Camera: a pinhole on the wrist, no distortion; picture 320 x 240 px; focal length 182.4 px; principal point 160.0 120.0 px. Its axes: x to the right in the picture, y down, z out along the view. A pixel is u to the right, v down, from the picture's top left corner.
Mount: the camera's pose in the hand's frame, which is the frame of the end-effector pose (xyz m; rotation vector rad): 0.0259 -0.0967 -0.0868 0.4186 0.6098 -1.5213
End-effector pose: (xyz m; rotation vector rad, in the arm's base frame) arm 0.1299 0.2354 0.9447 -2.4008 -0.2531 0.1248
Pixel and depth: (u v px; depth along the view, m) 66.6 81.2 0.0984
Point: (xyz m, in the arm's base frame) 0.1268 0.3402 1.0050
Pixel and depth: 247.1 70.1 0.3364
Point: 0.0154 0.6009 1.1657
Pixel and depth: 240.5 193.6 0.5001
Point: 0.2846 0.8066 1.2100
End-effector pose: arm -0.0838 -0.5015 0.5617 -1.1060 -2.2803 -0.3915
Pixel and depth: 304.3 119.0 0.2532
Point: -0.4240 -0.7323 0.5885
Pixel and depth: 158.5 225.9 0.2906
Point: -0.4512 -0.4665 0.5964
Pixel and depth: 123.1 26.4 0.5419
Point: -0.4246 -0.6178 0.0957
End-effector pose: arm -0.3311 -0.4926 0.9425 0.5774 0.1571 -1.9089
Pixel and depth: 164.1 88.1 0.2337
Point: -0.5853 -0.4380 0.9855
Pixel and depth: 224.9 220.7 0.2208
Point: -0.6500 -0.5226 0.8417
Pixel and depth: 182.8 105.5 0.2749
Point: -0.6387 -0.4414 0.9789
